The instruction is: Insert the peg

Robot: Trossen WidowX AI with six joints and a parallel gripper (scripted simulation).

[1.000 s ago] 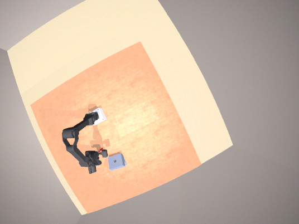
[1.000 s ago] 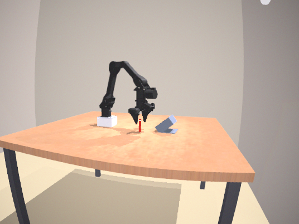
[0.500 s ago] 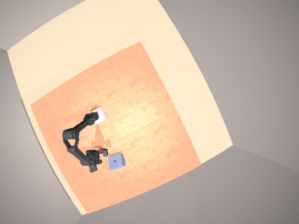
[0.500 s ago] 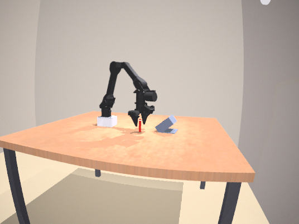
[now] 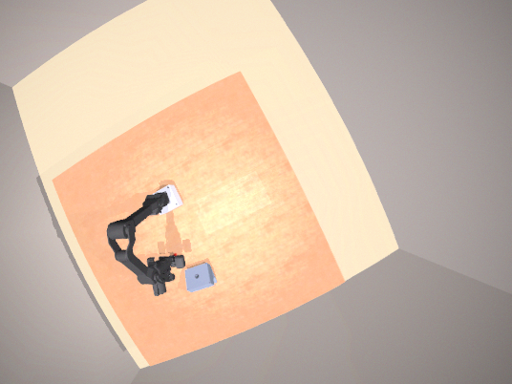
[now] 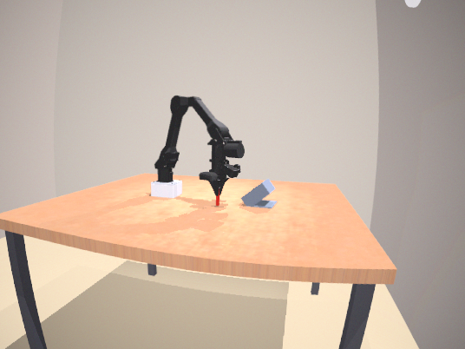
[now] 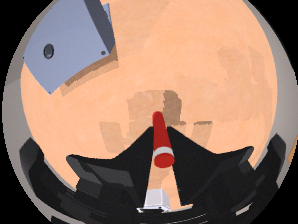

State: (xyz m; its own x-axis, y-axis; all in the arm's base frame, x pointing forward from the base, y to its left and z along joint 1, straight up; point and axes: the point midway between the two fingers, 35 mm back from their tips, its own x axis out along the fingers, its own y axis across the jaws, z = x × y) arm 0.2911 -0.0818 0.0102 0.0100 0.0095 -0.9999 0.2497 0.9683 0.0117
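Right now my gripper tip is 150 mm short of the sloped panel, 90 mm to the right of it and 10 mm below it. Also, from my gripper tip: red peg (20 mm above).
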